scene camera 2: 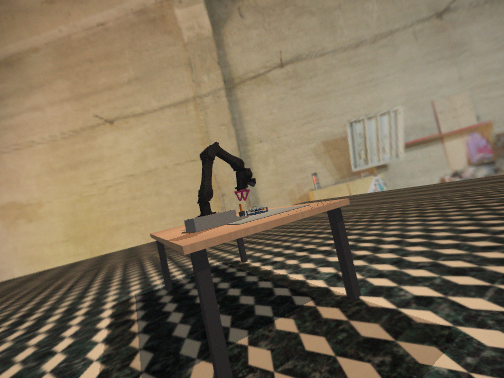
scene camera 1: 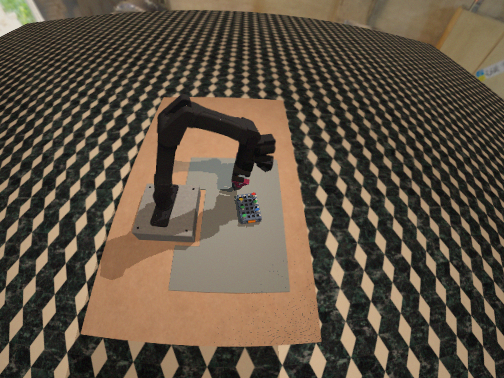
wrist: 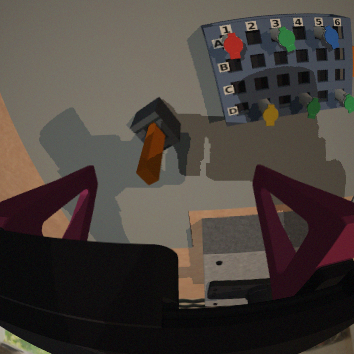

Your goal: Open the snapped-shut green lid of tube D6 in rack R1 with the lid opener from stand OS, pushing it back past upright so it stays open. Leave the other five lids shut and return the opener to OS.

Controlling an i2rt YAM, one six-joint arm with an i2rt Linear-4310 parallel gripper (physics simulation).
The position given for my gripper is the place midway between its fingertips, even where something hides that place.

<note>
My gripper (wrist: 174, 173) is open, holding nothing. Also in view: an orange lid opener (wrist: 148, 167). Also in view: a grey mat (scene camera 1: 232, 257).
The grey mat shows as well in the wrist view (wrist: 79, 79).
</note>
